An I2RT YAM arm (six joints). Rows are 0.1 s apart.
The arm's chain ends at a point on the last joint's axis. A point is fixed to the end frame.
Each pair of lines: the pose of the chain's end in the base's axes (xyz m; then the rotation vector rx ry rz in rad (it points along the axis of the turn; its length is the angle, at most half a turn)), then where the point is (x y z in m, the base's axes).
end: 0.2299 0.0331 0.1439 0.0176 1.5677 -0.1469
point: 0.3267 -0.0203 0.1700
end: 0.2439 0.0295 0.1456 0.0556 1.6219 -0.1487
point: 0.3405 -0.0271 0.1652
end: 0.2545 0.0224 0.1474 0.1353 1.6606 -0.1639
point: 0.3480 -0.0407 0.1611
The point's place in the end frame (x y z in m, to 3 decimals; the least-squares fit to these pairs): -0.022 -0.045 0.102
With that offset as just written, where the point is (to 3 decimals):
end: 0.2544 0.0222 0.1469 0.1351 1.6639 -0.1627
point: 0.348 -0.041 0.160
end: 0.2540 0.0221 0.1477 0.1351 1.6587 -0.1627
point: 0.348 -0.041 0.162
